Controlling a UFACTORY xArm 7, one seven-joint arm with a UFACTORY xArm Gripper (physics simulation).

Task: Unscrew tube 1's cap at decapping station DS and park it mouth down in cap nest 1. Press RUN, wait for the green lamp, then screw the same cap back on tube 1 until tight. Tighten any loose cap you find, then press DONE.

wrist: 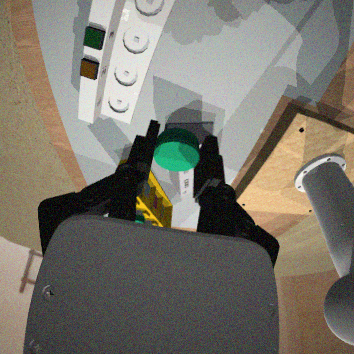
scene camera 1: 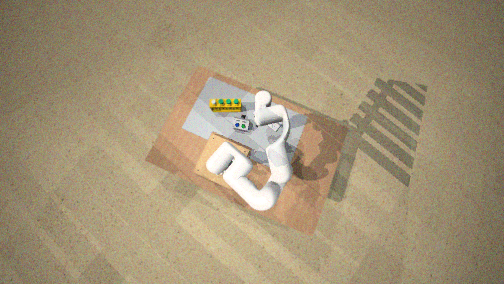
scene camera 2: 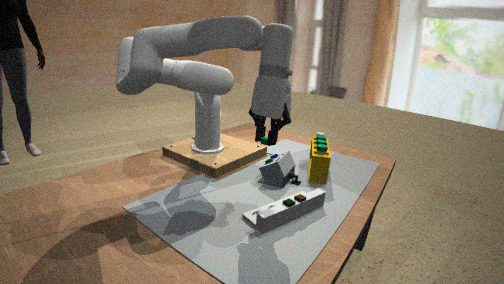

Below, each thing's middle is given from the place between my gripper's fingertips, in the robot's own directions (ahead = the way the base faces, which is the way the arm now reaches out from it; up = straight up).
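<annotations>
Grey button box [wrist: 200, 129]: 12 cm below my hand, 14 cm to the left of it, 3 cm behind it. Green cap [wrist: 176, 149]: 1 cm to the left of my hand.
</annotations>
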